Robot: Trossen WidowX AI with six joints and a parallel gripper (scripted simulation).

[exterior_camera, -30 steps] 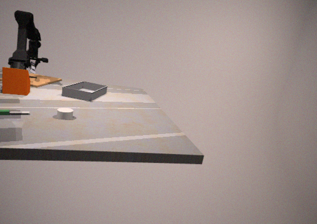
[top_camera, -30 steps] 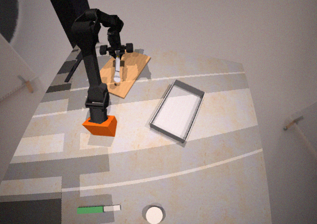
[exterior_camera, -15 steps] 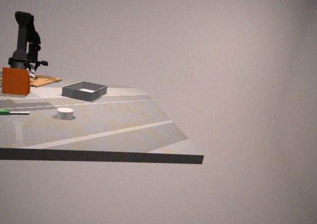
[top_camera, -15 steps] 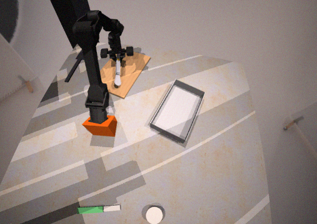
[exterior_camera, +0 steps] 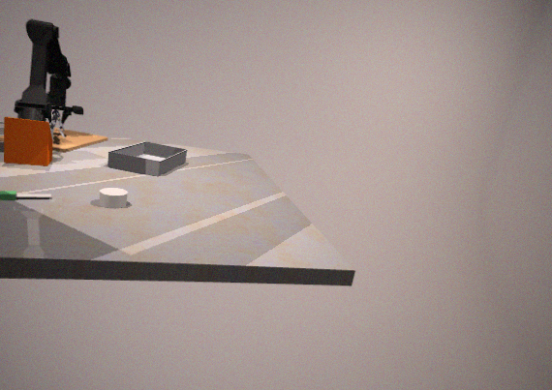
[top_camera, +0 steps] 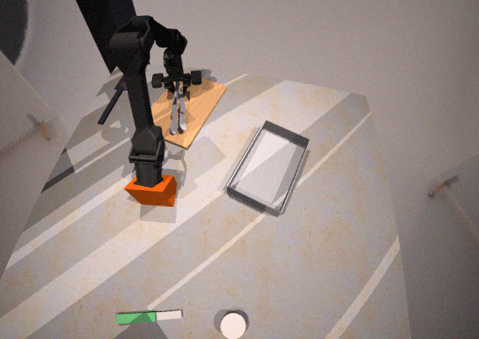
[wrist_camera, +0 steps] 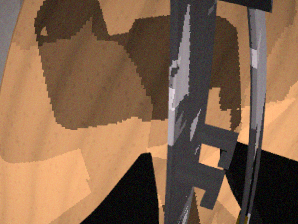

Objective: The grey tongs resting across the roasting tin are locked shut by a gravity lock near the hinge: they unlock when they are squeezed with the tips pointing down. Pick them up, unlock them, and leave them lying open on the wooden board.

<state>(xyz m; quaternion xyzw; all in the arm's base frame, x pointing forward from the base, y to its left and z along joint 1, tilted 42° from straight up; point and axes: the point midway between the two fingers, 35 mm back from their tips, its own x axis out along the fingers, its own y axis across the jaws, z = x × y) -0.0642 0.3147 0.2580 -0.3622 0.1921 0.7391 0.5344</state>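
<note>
Right now my gripper tip is 3 cm below the yellow lock piece, 1 cm to the left of it and 1 cm short of it. Also, from my gripper tip: tin: 41 cm ahead, 22 cm to the right, 2 cm below; black spatula: 31 cm behind, 4 cm below, 1 cm to the right; wooden board: 4 cm below, 2 cm to the right, 2 cm ahead.
</note>
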